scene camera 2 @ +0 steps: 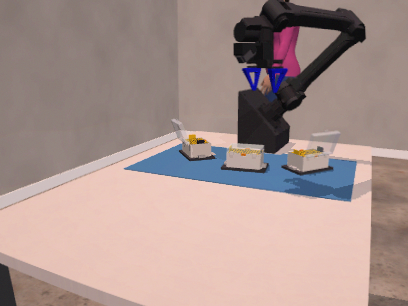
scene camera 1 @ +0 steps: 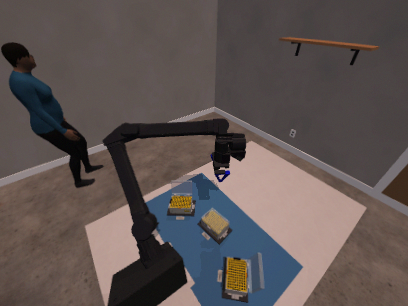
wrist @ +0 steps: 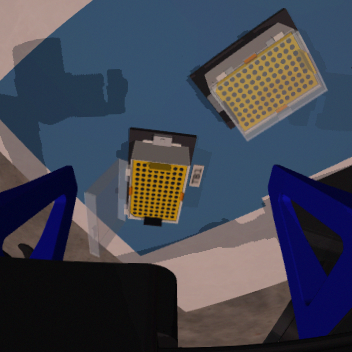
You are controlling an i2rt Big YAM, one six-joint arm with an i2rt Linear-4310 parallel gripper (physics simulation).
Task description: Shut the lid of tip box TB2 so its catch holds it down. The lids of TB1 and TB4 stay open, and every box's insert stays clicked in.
Note:
In view: the gripper [scene camera 2: 264, 91], a blue mat [wrist: 77, 93], a tip box TB1 [wrist: 151, 145] and a tip box TB4 [scene camera 2: 193, 152].
The gripper shows as well in the wrist view [wrist: 172, 175].

